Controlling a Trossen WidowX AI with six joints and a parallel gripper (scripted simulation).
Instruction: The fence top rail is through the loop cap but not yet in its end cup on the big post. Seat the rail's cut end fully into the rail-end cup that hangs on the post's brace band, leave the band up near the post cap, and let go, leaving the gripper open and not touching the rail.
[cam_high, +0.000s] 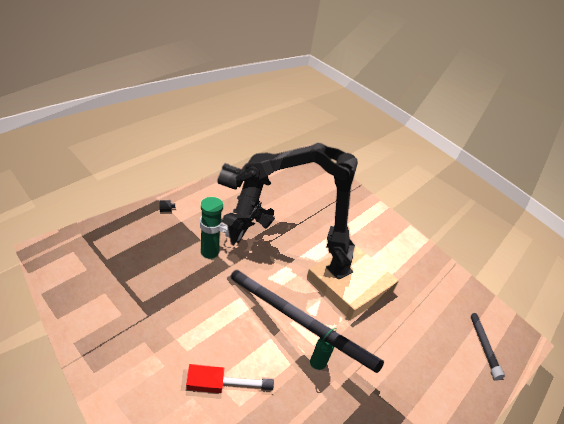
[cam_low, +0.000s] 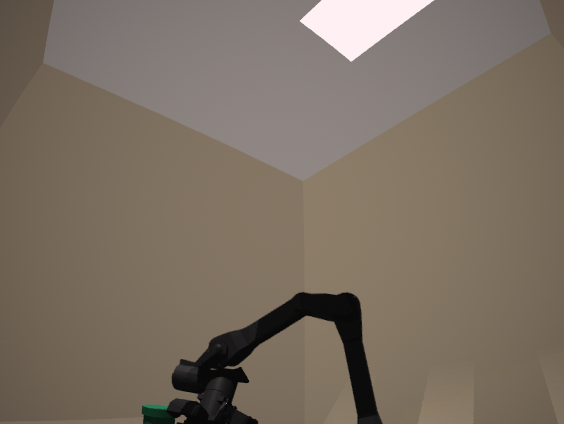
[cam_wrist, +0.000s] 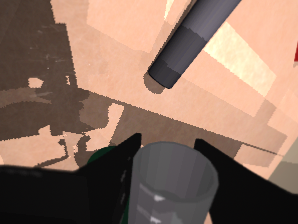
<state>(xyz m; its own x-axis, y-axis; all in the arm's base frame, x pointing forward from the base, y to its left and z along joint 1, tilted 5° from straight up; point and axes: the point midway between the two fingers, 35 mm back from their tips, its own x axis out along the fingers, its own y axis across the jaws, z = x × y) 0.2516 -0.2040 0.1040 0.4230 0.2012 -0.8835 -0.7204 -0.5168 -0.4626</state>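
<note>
The pale rail-end cup lies 3 cm to the right of my gripper tip and 3 cm above it. Round my gripper tip: green loop cap: 41 cm to the left, 3 cm behind.
</note>
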